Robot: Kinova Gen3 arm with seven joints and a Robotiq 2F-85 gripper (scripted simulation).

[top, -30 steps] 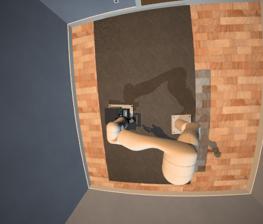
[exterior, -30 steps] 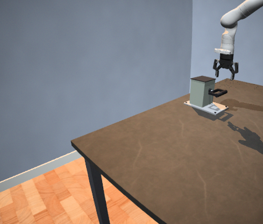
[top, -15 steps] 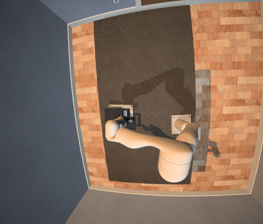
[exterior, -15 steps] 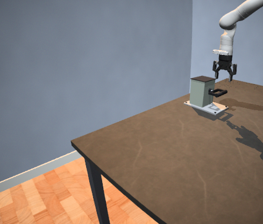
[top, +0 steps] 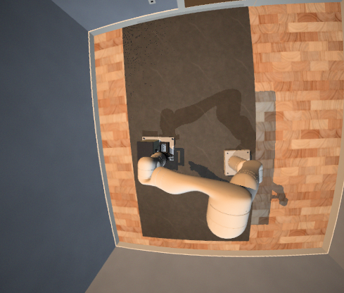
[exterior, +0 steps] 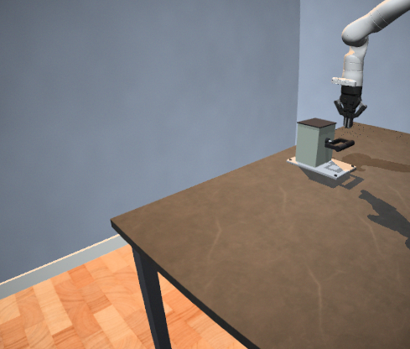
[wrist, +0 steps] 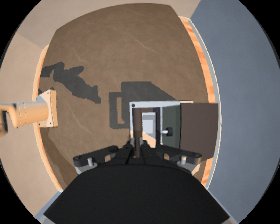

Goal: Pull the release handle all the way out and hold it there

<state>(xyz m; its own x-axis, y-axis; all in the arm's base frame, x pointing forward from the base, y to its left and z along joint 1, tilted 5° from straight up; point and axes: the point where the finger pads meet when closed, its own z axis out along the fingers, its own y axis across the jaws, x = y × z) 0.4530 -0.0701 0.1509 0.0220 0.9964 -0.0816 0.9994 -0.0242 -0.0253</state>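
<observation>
The black release handle lies 9 cm below my hand and 5 cm ahead of it. The rest, counted from my hand: light baseplate 19 cm below, 10 cm ahead.
</observation>
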